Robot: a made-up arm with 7 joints. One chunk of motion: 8 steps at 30 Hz.
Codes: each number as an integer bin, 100 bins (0 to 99) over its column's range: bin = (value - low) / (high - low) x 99, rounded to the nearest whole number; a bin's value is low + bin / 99 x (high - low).
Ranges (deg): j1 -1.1..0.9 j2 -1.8..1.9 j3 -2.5..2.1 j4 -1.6..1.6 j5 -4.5..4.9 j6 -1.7..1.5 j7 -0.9..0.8
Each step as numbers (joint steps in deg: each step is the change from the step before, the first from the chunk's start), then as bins.
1 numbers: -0.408 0.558 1.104 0.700 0.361 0.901 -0.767
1 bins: 34 63 78 71 51 80 8
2 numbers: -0.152 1.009 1.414 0.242 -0.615 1.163 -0.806
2 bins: 47 75 84 57 41 89 5
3 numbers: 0.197 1.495 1.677 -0.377 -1.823 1.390 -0.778
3 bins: 64 88 90 38 28 96 7
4 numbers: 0.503 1.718 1.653 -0.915 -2.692 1.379 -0.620
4 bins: 79 94 89 21 19 95 16
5 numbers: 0.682 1.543 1.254 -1.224 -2.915 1.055 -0.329
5 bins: 88 89 81 12 17 85 33
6 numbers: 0.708 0.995 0.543 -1.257 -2.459 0.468 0.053
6 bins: 89 75 65 11 21 67 55
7 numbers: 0.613 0.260 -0.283 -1.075 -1.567 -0.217 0.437
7 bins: 85 55 48 16 31 46 78
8 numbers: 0.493 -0.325 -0.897 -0.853 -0.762 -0.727 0.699
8 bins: 79 39 34 23 39 30 93
